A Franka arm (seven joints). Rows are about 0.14 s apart.
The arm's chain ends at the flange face. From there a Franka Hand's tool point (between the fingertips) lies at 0.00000 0.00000 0.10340 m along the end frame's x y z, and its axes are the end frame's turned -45 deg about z.
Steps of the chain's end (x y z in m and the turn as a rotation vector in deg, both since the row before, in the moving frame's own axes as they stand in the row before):
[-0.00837 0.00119 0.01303 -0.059 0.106 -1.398]
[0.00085 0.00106 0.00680 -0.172 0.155 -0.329]
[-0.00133 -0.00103 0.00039 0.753 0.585 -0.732]
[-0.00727 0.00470 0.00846 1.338 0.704 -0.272]
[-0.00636 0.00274 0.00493 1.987 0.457 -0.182]
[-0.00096 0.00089 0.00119 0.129 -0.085 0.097]
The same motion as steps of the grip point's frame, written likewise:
[-0.00670 -0.00487 0.01303 -0.117 0.033 -1.398]
[-0.00017 0.00177 0.00680 -0.231 -0.012 -0.329]
[0.00149 -0.00189 0.00038 0.119 0.946 -0.732]
[-0.00586 -0.00263 0.00842 0.448 1.444 -0.272]
[-0.00332 -0.00452 0.00486 1.082 1.728 -0.182]
[-0.00125 -0.00032 0.00119 0.151 0.031 0.097]

